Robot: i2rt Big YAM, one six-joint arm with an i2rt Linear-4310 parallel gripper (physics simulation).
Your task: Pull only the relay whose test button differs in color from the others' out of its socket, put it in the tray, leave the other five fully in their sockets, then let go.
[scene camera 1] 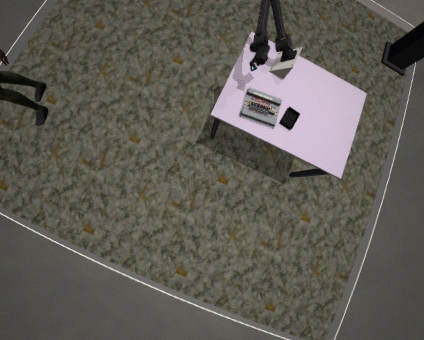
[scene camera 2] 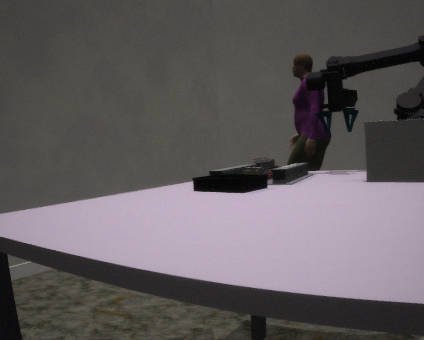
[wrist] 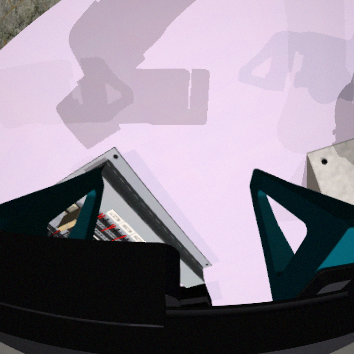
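Observation:
The grey panel (scene camera 1: 257,120) (scene camera 2: 291,172) (wrist: 137,197) holds a row of relays (scene camera 1: 260,105) between two long ducts. In the wrist view a finger and the gripper body hide most of the row, and the test button colors cannot be told. The black tray (scene camera 1: 290,118) (scene camera 2: 230,183) lies beside the panel; a sliver of the tray (wrist: 199,295) shows in the wrist view. My gripper (scene camera 1: 253,66) (scene camera 2: 338,131) (wrist: 176,176) is open and empty, high above the table and off to the arm's side of the panel.
A pale block with a sloped top (scene camera 1: 286,61) (scene camera 2: 395,151) (wrist: 337,162) stands on the table (scene camera 1: 325,117) (scene camera 2: 210,230) near the arm. A person (scene camera 1: 20,90) (scene camera 2: 309,107) stands beyond the table. A black column (scene camera 1: 407,47) stands on the floor at the right.

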